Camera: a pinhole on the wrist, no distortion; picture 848 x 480 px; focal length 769.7 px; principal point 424.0 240.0 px. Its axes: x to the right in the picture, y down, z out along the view. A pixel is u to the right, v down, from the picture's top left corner.
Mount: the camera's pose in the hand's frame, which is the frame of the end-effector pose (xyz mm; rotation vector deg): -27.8 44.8 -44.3 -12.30 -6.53 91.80
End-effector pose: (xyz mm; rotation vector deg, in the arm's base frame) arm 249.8 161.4 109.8 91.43 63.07 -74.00
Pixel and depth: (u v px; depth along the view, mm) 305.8 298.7 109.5
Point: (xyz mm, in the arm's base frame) 257.7 84.1 158.4
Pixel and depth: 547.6 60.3 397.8
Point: 269.8 -221.2 77.9
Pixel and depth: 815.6 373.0 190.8
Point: 344.4 -21.4 197.4
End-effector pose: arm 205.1 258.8 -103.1 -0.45 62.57 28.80
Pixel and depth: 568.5 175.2 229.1
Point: 296.6 372.1 55.4
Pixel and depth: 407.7 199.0 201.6
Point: 294.1 321.7 32.8
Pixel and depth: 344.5 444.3 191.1
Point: 262.3 277.4 66.8
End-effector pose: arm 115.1 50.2 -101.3 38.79 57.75 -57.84
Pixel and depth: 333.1 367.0 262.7
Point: 192.7 -66.3 95.3
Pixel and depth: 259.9 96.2 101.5
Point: 159.2 22.6 -49.4
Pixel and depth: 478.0 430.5 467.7
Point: 304.2 -147.2 275.2
